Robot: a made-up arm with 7 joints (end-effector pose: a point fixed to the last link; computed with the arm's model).
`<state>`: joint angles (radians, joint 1 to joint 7).
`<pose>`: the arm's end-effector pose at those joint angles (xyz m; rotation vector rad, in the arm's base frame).
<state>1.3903 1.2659 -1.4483 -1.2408 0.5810 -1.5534 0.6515</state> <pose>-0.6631 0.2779 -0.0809 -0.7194 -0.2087 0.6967</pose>
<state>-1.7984 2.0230 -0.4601 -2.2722 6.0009 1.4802 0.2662</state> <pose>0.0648 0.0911 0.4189 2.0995 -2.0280 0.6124</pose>
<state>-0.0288 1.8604 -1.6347 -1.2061 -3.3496 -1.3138 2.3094</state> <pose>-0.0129 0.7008 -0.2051 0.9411 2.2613 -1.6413</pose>
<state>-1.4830 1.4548 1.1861 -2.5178 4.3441 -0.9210 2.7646</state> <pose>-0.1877 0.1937 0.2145 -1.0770 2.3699 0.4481</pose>
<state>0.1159 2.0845 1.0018 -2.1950 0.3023 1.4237 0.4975</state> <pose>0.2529 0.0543 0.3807 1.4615 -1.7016 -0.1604</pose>
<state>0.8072 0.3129 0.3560 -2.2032 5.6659 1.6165 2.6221</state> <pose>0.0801 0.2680 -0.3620 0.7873 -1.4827 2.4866</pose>
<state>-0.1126 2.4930 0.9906 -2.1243 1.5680 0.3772 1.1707</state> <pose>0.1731 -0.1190 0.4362 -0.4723 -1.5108 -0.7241</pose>
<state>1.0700 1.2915 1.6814 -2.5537 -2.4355 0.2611 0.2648</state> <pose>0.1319 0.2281 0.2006 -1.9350 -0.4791 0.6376</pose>
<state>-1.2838 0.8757 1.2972 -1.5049 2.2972 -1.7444 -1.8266</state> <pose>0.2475 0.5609 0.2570 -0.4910 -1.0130 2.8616</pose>
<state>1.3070 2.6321 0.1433 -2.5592 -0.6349 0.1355 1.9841</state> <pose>0.1908 0.1533 -0.2200 -0.4967 -0.0332 -1.0104</pose>
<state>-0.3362 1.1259 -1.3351 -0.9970 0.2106 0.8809 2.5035</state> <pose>0.3167 0.4449 -0.5379 0.6651 -0.8184 1.2983</pose>
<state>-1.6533 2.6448 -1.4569 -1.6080 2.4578 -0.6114 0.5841</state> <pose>0.0175 0.5803 0.2663 -0.5554 -2.7312 1.0619</pose>
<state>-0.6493 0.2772 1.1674 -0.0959 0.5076 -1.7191 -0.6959</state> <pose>0.5100 0.1989 -0.6160 1.6451 -1.4248 1.1395</pose>
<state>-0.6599 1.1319 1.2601 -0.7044 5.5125 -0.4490 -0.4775</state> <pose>0.2843 0.7508 0.0243 2.0478 -1.1451 0.0158</pose>
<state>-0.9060 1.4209 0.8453 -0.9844 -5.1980 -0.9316 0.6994</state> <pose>0.2206 0.6412 0.3616 0.4069 2.2179 -0.2257</pose>
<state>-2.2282 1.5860 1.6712 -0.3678 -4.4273 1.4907 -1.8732</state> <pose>0.1117 0.7415 0.3421 -0.0939 2.1012 0.0535</pose>
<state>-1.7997 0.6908 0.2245 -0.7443 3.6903 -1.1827 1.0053</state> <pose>0.6055 0.1472 0.5004 1.3187 -1.1757 -1.6670</pose>
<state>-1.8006 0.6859 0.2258 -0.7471 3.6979 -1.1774 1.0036</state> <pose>0.6057 0.1438 0.5007 1.3212 -1.1914 -1.6688</pose>
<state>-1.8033 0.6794 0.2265 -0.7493 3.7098 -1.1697 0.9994</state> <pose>0.6057 0.1389 0.5017 1.3255 -1.2134 -1.6728</pose>
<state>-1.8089 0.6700 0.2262 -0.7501 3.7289 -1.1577 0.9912</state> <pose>0.6059 0.1313 0.5034 1.3322 -1.2459 -1.6804</pose>
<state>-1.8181 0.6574 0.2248 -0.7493 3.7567 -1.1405 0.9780</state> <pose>0.6058 0.1206 0.5063 1.3422 -1.2915 -1.6913</pose>
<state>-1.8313 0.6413 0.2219 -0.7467 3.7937 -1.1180 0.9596</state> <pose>0.6054 0.1063 0.5104 1.3550 -1.3507 -1.7050</pose>
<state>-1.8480 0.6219 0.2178 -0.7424 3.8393 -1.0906 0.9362</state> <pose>0.6045 0.0888 0.5155 1.3696 -1.4229 -1.7199</pose>
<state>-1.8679 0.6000 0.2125 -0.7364 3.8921 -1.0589 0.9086</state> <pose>0.6027 0.0686 0.5216 1.3852 -1.5061 -1.7334</pose>
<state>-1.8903 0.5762 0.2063 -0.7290 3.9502 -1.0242 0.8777</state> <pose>0.6001 0.0462 0.5282 1.4004 -1.5974 -1.7440</pose>
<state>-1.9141 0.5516 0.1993 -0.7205 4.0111 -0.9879 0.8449</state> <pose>0.5964 0.0226 0.5351 1.4139 -1.6925 -1.7499</pose>
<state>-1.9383 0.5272 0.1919 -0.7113 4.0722 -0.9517 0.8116</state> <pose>0.5919 -0.0011 0.5419 1.4247 -1.7870 -1.7509</pose>
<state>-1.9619 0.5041 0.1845 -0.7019 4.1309 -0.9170 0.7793</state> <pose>0.5868 -0.0239 0.5483 1.4324 -1.8767 -1.7467</pose>
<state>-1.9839 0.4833 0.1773 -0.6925 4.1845 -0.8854 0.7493</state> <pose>0.5813 -0.0447 0.5541 1.4373 -1.9570 -1.7392</pose>
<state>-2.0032 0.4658 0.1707 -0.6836 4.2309 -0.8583 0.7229</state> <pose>0.5761 -0.0625 0.5590 1.4399 -2.0247 -1.7300</pose>
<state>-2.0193 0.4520 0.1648 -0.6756 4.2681 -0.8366 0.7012</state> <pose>0.5716 -0.0769 0.5629 1.4415 -2.0773 -1.7212</pose>
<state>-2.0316 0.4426 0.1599 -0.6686 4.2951 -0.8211 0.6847</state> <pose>0.5680 -0.0871 0.5659 1.4429 -2.1136 -1.7146</pose>
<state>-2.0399 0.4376 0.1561 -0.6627 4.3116 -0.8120 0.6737</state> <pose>0.5658 -0.0931 0.5679 1.4448 -2.1335 -1.7112</pose>
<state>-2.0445 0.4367 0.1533 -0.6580 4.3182 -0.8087 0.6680</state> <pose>0.5649 -0.0951 0.5691 1.4476 -2.1385 -1.7113</pose>
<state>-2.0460 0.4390 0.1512 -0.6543 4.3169 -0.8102 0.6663</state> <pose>0.5651 -0.0941 0.5695 1.4513 -2.1316 -1.7147</pose>
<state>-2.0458 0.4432 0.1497 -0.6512 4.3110 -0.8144 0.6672</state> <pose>0.5658 -0.0912 0.5696 1.4552 -2.1180 -1.7195</pose>
